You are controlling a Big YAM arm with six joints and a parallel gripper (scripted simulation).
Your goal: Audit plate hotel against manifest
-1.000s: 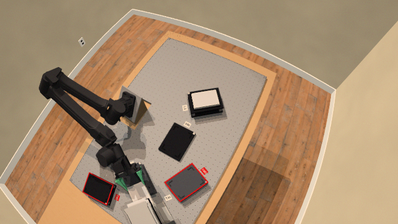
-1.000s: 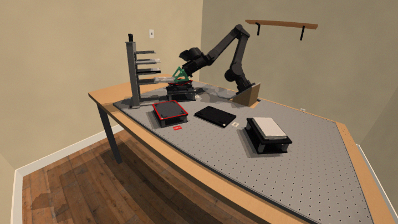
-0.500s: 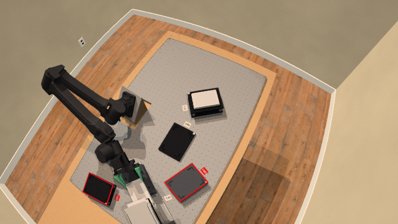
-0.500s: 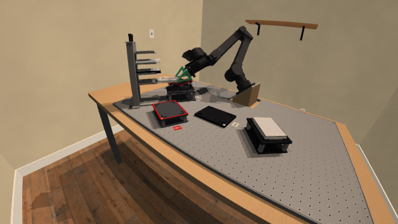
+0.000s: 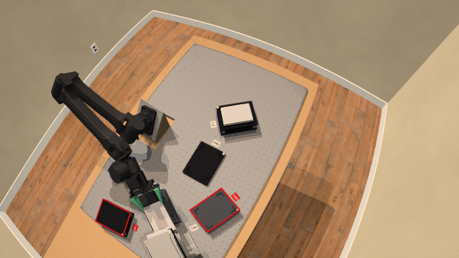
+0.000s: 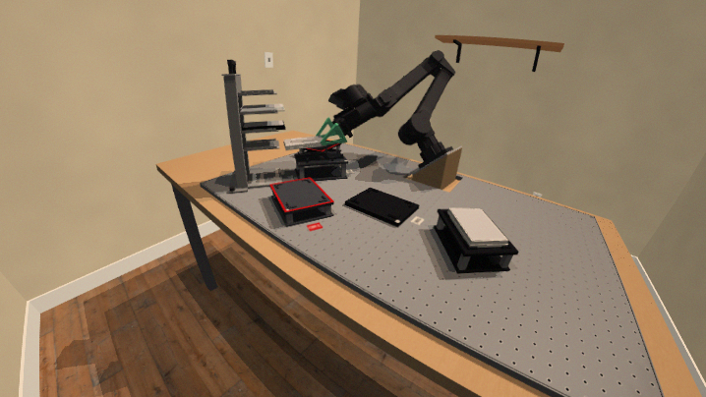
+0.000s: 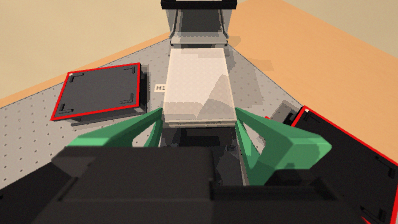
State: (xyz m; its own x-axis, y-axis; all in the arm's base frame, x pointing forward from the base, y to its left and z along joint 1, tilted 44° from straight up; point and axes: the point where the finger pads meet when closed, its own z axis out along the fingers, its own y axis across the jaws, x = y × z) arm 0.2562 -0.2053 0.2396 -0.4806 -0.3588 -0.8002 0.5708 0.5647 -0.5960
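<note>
The grey regrip nest is 7 cm below my hand. Round my hand: H1 deck label: 16 cm ahead, 1 cm to the left, 12 cm below; then dark plate: 15 cm ahead, 10 cm to the right, 5 cm above; then red-edged quarantine nest: 17 cm behind, 16 cm to the right, 9 cm below.
</note>
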